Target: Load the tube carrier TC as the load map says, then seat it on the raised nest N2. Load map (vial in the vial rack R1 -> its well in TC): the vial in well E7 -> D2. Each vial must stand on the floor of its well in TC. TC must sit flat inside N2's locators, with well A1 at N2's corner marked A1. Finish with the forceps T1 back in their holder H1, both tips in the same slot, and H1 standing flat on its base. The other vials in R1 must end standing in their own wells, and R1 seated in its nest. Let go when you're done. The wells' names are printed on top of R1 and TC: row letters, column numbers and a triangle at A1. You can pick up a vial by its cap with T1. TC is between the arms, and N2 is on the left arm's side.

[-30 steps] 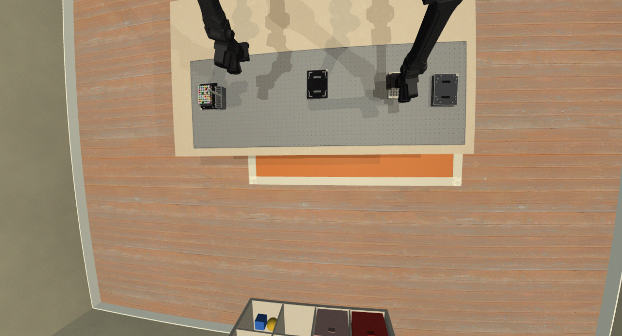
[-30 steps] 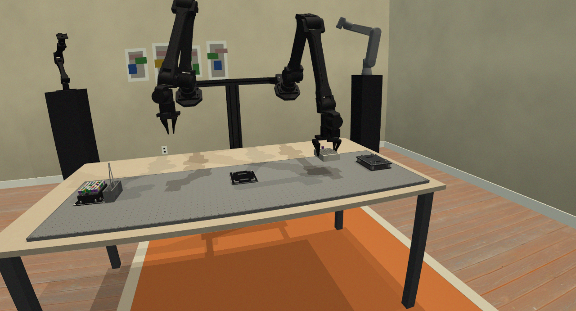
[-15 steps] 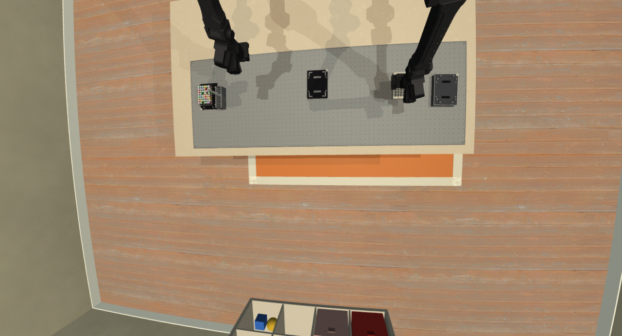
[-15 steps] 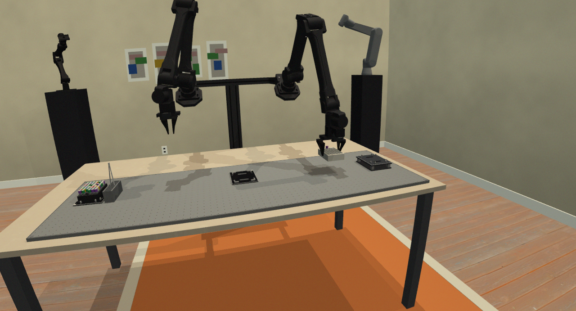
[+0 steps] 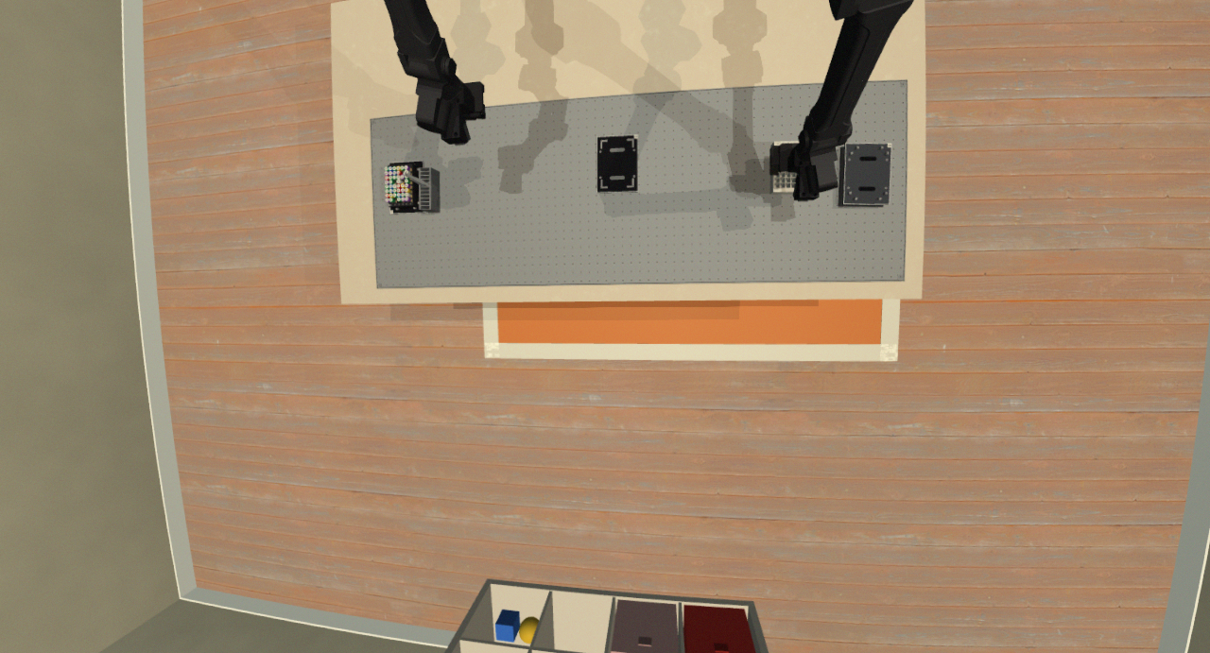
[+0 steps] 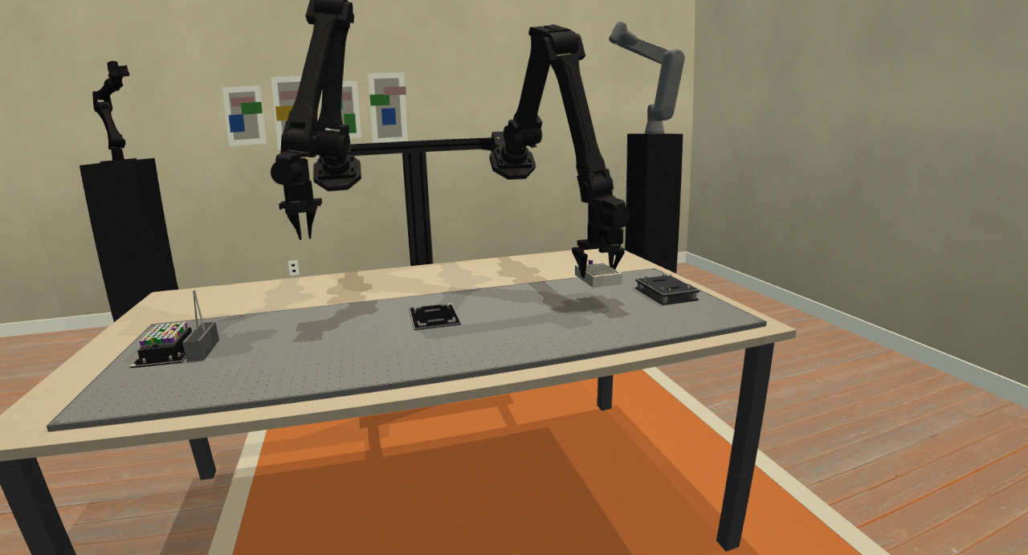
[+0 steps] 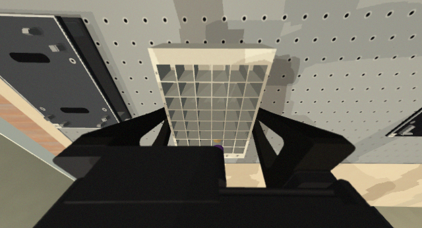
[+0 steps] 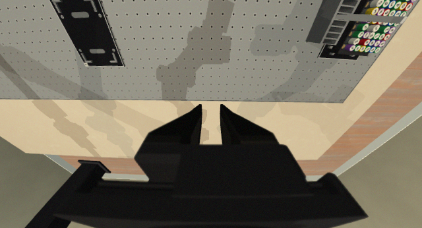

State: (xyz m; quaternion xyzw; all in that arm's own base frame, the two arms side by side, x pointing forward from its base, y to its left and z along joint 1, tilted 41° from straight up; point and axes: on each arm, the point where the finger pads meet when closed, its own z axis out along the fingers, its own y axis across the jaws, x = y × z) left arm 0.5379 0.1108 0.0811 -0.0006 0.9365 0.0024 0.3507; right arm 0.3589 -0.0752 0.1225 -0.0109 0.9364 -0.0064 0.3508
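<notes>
Now: the black raised nest N2 220 mm to the left of my left hand and 60 mm below it. The rest, counted from my left hand: grey holder H1: 20 mm ahead, 1030 mm to the right, 70 mm below; white tube carrier TC: right at my left hand.
</notes>
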